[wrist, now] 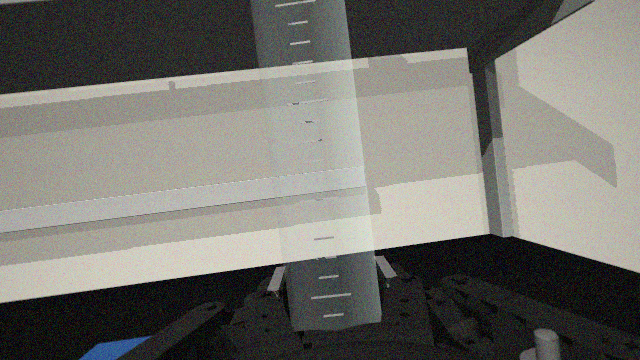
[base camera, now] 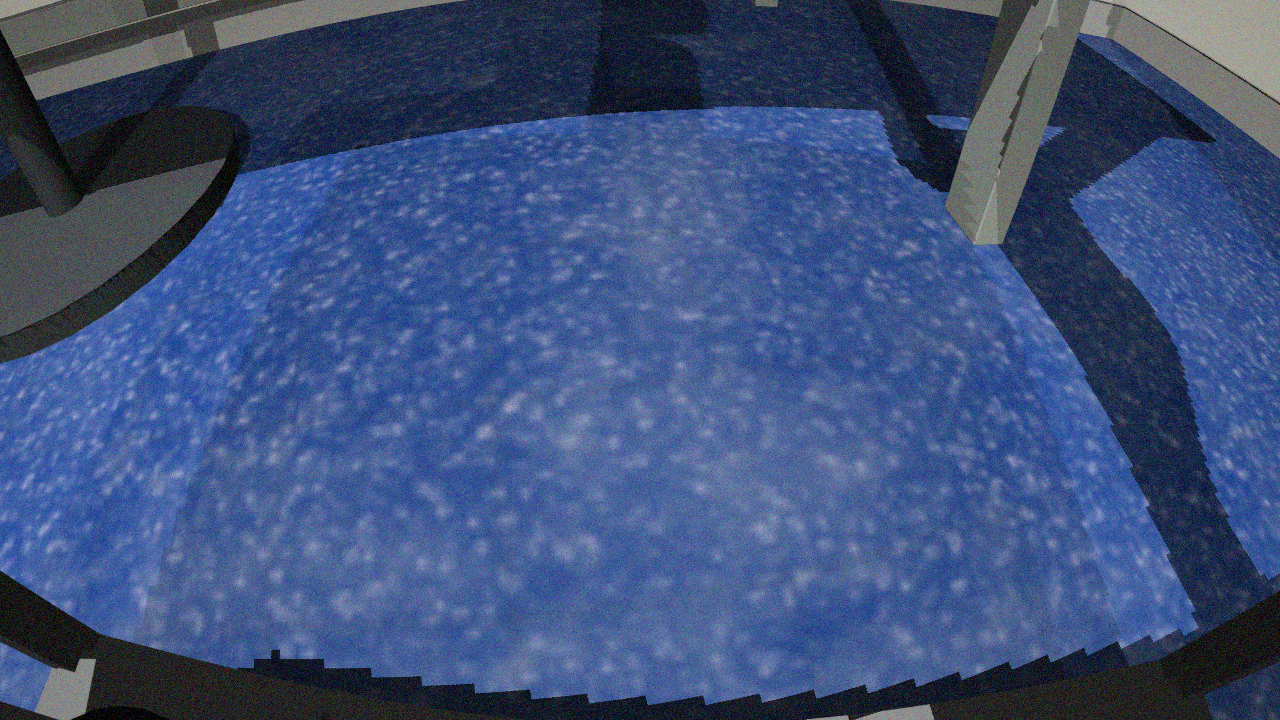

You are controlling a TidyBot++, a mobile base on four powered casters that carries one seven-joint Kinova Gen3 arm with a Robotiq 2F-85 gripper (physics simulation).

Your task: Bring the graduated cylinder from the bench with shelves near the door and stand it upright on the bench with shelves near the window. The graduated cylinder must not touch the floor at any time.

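Frame: origin at the arm's base, x up, y back, z right, level; centimetres.
Seen in the pictures: gripper, fingertip midpoint: (wrist: pixel 331 279).
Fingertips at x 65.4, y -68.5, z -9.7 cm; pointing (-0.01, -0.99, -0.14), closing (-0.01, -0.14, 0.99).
Observation:
Pixels of each thing's top centre, then the offset from my fingertips to it. "spot": a spot on its surface instead.
- graduated cylinder, surface spot: (wrist: pixel 320 200) spot: dz +0.5, dx +4.6, dy +4.0 cm
- blue object, surface spot: (wrist: pixel 117 347) spot: dz -24.6, dx -9.6, dy -11.8 cm
- pale leg, surface spot: (base camera: pixel 1006 152) spot: dz +40.6, dx -94.4, dy +11.3 cm
The graduated cylinder (wrist: pixel 320 200) is a clear, see-through tube with white tick marks. In the wrist view it runs from the top edge down to the gripper, near the middle. My gripper (wrist: pixel 331 279) is shut on the graduated cylinder, with a fingertip at each side of its lower visible part. The cylinder's base is hidden below the fingers, so I cannot tell whether it touches a surface. Neither the cylinder nor the gripper shows in the base camera view.
In the wrist view, a pale wall panel with a light strip (wrist: pixel 150 201) lies behind the cylinder, a blue object (wrist: pixel 117 347) at lower left and a small grey cylindrical part (wrist: pixel 546 345) at lower right. The base camera shows a round dark pedestal (base camera: pixel 107 241) at left and a pale leg (base camera: pixel 1006 152) at right.

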